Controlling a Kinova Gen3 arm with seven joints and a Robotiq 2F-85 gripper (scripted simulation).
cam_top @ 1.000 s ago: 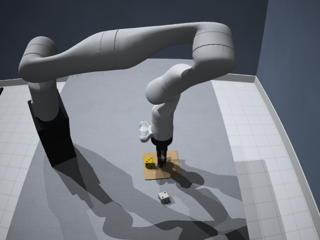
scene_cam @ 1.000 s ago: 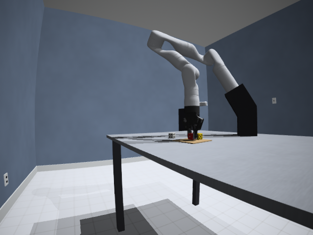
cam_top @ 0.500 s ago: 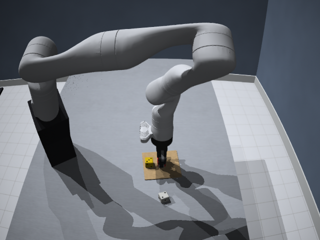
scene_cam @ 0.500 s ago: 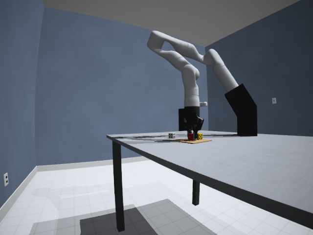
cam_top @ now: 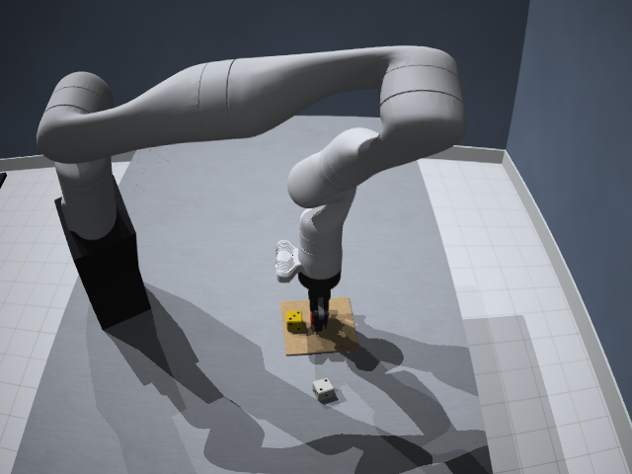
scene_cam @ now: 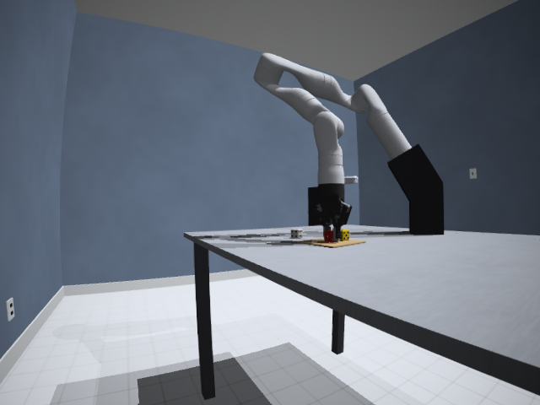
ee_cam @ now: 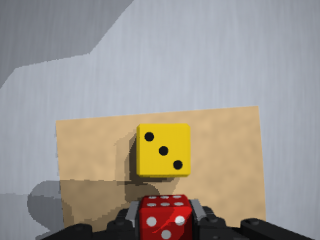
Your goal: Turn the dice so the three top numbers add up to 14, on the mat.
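The red die is 10 mm below my hand. The rest, counted from my hand: tan mat: 20 mm below; then yellow die: 40 mm behind, 10 mm to the left, 10 mm below; then white die: 160 mm to the right, 30 mm behind, 10 mm below.
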